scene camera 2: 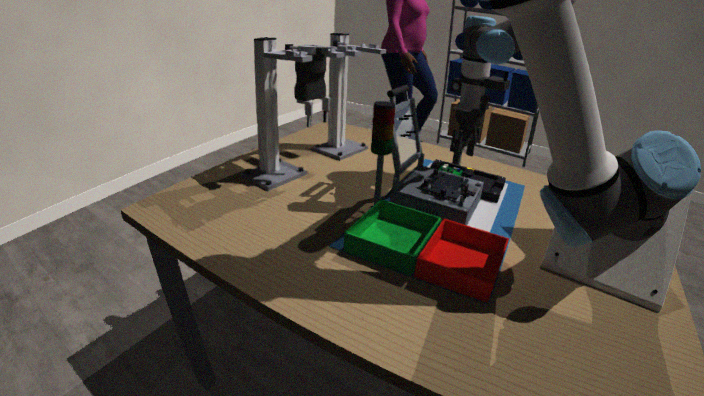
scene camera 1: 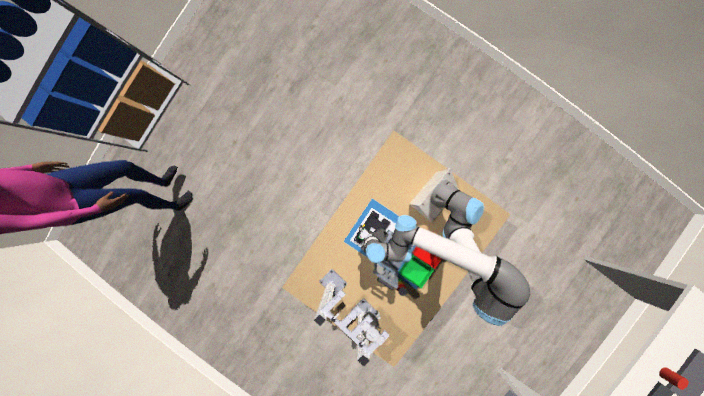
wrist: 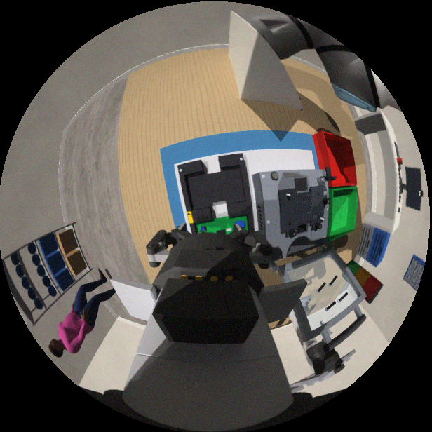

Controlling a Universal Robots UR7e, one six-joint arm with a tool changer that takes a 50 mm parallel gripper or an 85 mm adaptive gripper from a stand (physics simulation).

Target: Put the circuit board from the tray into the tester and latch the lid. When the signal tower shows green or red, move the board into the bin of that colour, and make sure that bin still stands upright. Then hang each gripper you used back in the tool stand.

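Seen in the pictures: arm's base, origin of its link: (scene camera 1: 439, 192).
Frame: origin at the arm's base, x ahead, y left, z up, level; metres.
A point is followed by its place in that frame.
Note:
The green circuit board (wrist: 225, 225) (scene camera 2: 451, 170) {x 0.474, y -0.141, z -0.120 m} lies in the black tray (wrist: 232, 162) (scene camera 2: 492, 188) {x 0.344, y -0.150, z -0.137 m}, partly hidden by my gripper in the wrist view. My gripper (wrist: 216, 232) (scene camera 2: 462, 152), the adaptive one, is open, low over the board, with its fingers spread towards the board's two ends. The grey tester (wrist: 269, 200) (scene camera 2: 435, 204) {x 0.399, y 0.134, z -0.088 m} stands beside the tray, its lid (scene camera 2: 406, 130) {x 0.538, y 0.045, z 0.027 m} raised. The signal tower (scene camera 2: 384, 127) {x 0.519, y 0.179, z 0.069 m} (wrist: 363, 281) shows no clearly lit lamp. The green bin (scene camera 2: 395, 237) {x 0.436, y 0.235, z -0.137 m} (wrist: 342, 212) and the red bin (scene camera 2: 465, 260) {x 0.283, y 0.214, z -0.137 m} (wrist: 340, 157) stand upright.
The tool stand (scene camera 2: 267, 100) {x 0.856, y 0.203, z 0.075 m} holds another gripper (scene camera 2: 310, 82), at the table's far end from the robot base (scene camera 2: 610, 265) {x 0.005, y 0.095, z -0.099 m}. The raised lid and tower stand between the stand and the tester. A person (scene camera 1: 37, 195) in pink stands on the floor away from the table, near the shelves.

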